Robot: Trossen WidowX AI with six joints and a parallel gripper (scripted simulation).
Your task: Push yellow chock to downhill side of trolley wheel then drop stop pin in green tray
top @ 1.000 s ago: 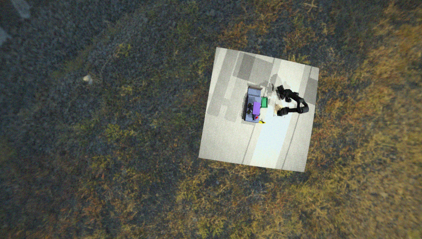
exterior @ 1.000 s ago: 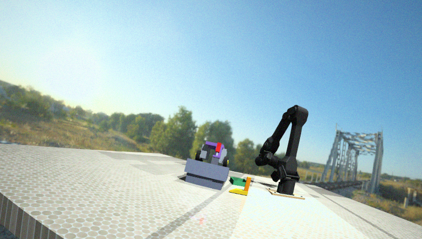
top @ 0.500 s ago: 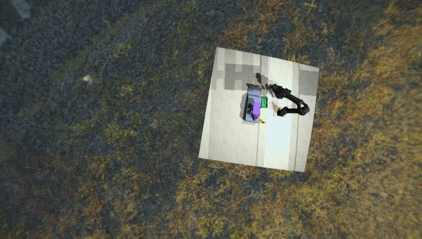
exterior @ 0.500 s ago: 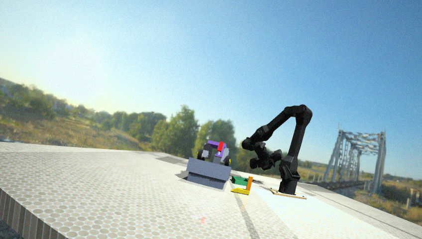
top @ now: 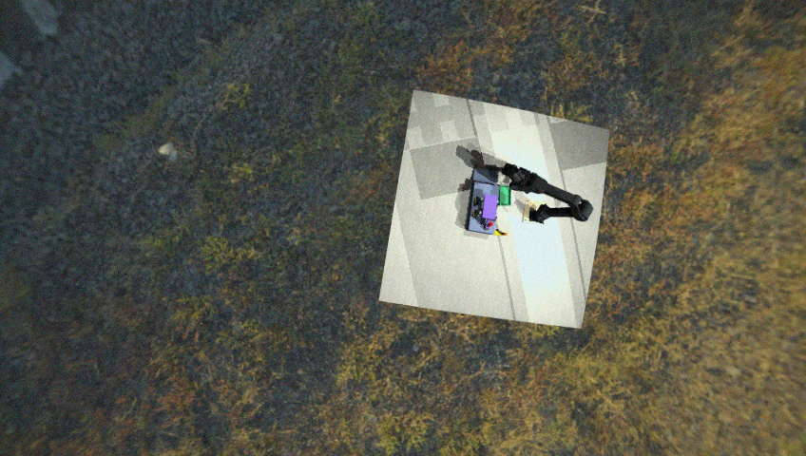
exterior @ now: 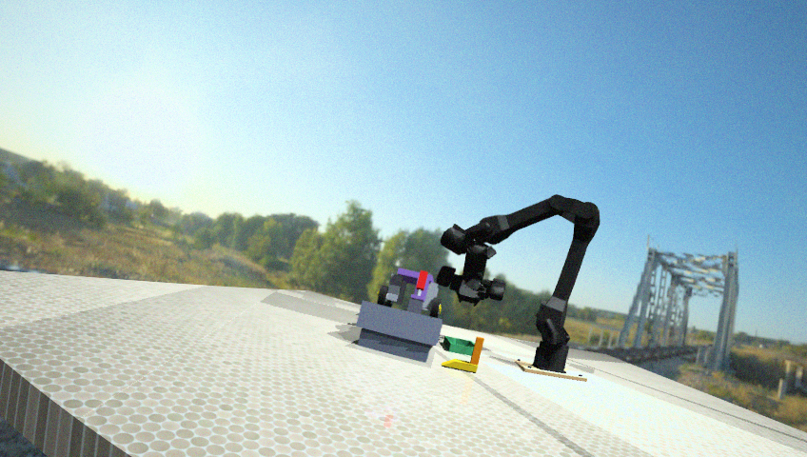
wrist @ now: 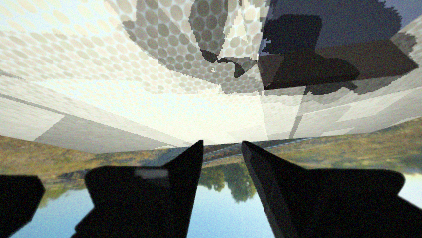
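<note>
My gripper tip is now 13 cm short of the red-headed stop pin, 35 cm to the right of it and 1 cm below it. From my gripper tip the other things lie so: grey-blue ramp (15 cm ahead, 25 cm to the left, 7 cm below); then purple trolley (15 cm ahead, 25 cm to the left); then tray (1 cm ahead, 15 cm to the left, 12 cm below).
</note>
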